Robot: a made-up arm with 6 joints. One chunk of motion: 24 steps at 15 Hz.
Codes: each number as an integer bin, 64 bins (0 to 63) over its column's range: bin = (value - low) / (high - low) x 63, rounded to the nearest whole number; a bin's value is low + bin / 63 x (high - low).
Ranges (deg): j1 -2.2..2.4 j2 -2.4..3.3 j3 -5.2..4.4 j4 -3.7..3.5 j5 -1.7..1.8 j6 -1..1
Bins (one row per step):
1: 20 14 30 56 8 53
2: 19 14 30 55 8 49
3: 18 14 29 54 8 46
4: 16 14 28 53 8 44
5: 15 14 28 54 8 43
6: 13 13 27 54 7 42
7: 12 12 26 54 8 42
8: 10 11 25 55 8 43
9: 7 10 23 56 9 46
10: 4 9 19 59 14 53
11: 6 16 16 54 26 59
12: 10 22 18 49 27 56
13: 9 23 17 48 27 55
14: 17 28 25 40 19 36
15: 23 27 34 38 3 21
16: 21 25 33 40 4 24
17: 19 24 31 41 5 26
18: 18 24 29 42 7 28
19: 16 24 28 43 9 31
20: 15 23 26 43 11 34
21: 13 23 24 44 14 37
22: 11 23 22 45 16 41
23: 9 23 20 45 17 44
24: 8 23 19 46 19 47
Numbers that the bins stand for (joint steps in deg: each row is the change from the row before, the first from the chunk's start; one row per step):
1: -0.740 -1.133 -0.629 2.700 -1.256 0.683
2: -0.813 -1.133 -0.629 2.586 -1.256 0.556
3: -0.886 -1.133 -0.781 2.471 -1.256 0.460
4: -1.032 -1.133 -0.933 2.357 -1.256 0.397
5: -1.105 -1.133 -0.933 2.471 -1.256 0.365
6: -1.251 -1.224 -1.086 2.471 -1.311 0.333
7: -1.324 -1.314 -1.238 2.471 -1.256 0.333
8: -1.470 -1.405 -1.390 2.586 -1.256 0.365
9: -1.689 -1.495 -1.695 2.700 -1.200 0.460
10: -1.908 -1.586 -2.305 3.043 -0.922 0.683
11: -1.762 -0.952 -2.762 2.471 -0.256 0.873
12: -1.470 -0.410 -2.457 1.900 -0.200 0.778
13: -1.543 -0.319 -2.610 1.786 -0.200 0.746
14: -0.959 0.133 -1.390 0.871 -0.644 0.143
15: -0.521 0.043 -0.019 0.643 -1.533 -0.333
16: -0.667 -0.138 -0.171 0.871 -1.478 -0.238
17: -0.813 -0.229 -0.476 0.986 -1.422 -0.175
18: -0.886 -0.229 -0.781 1.100 -1.311 -0.111
19: -1.032 -0.229 -0.933 1.214 -1.200 -0.016
20: -1.105 -0.319 -1.238 1.214 -1.089 0.079
21: -1.251 -0.319 -1.543 1.329 -0.922 0.175
22: -1.397 -0.319 -1.848 1.443 -0.811 0.302
23: -1.543 -0.319 -2.152 1.443 -0.756 0.397
24: -1.616 -0.319 -2.305 1.557 -0.644 0.492

